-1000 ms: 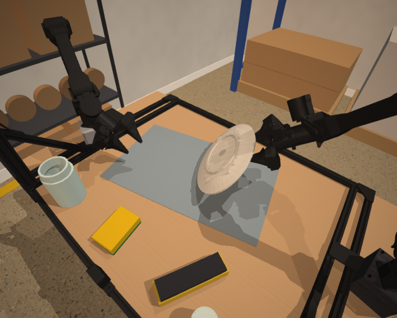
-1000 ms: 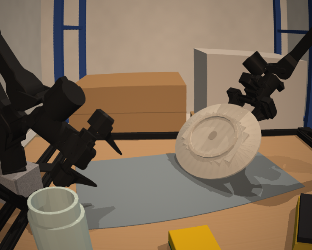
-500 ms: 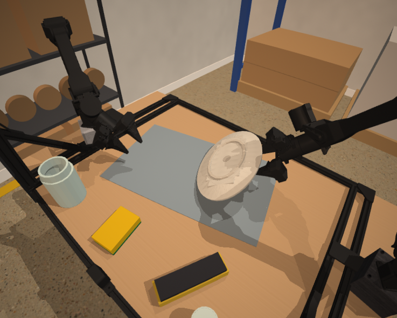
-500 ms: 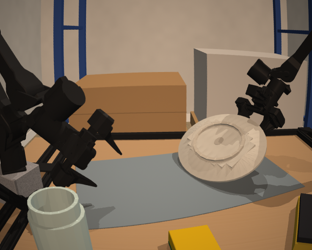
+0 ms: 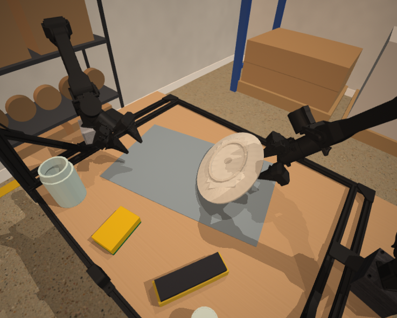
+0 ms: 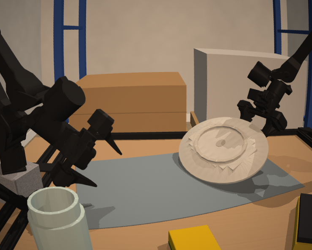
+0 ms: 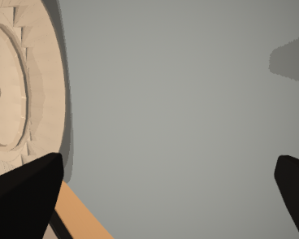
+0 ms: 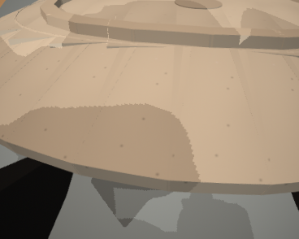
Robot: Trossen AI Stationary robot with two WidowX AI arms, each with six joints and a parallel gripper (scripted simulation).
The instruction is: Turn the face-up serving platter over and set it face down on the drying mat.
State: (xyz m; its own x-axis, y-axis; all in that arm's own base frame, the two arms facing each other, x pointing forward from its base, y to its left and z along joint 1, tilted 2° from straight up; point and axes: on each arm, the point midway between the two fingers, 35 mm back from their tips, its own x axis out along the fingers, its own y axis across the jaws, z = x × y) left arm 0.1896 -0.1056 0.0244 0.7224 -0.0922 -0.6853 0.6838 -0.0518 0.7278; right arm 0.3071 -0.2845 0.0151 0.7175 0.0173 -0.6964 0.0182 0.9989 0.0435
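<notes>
Now: the cream oval serving platter 11 cm to the left of my right hand, 3 cm below it and 3 cm behind it. Also, from my right hand: grey drying mat 22 cm to the left, 10 cm below, 8 cm behind; yellow sponge 40 cm behind, 27 cm to the left, 9 cm below; black-and-yellow brush 39 cm behind, 8 cm below, 2 cm to the left.
</notes>
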